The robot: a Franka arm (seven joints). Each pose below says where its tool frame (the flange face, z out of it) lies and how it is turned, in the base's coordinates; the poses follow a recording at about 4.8 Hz.
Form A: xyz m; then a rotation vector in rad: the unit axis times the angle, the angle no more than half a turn.
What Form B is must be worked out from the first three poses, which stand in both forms.
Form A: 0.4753 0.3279 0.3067 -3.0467 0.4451 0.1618
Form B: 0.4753 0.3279 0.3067 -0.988 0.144 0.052 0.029
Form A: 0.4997 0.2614 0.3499 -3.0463 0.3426 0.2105
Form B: 0.4997 0.2614 0.3499 -0.991 0.111 0.068 0.034
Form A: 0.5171 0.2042 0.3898 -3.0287 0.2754 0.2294
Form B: 0.5171 0.2042 0.3898 -0.992 0.090 0.075 0.046
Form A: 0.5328 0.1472 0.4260 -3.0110 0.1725 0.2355
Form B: 0.5328 0.1472 0.4260 -0.994 0.057 0.078 0.058
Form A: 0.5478 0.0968 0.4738 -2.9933 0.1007 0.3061
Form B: 0.5478 0.0968 0.4738 -0.992 0.033 0.101 0.065
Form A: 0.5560 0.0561 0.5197 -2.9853 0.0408 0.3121
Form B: 0.5560 0.0561 0.5197 -0.992 0.014 0.104 0.070
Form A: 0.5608 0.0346 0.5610 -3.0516 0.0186 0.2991
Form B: 0.5608 0.0346 0.5610 -0.995 0.006 0.097 0.038
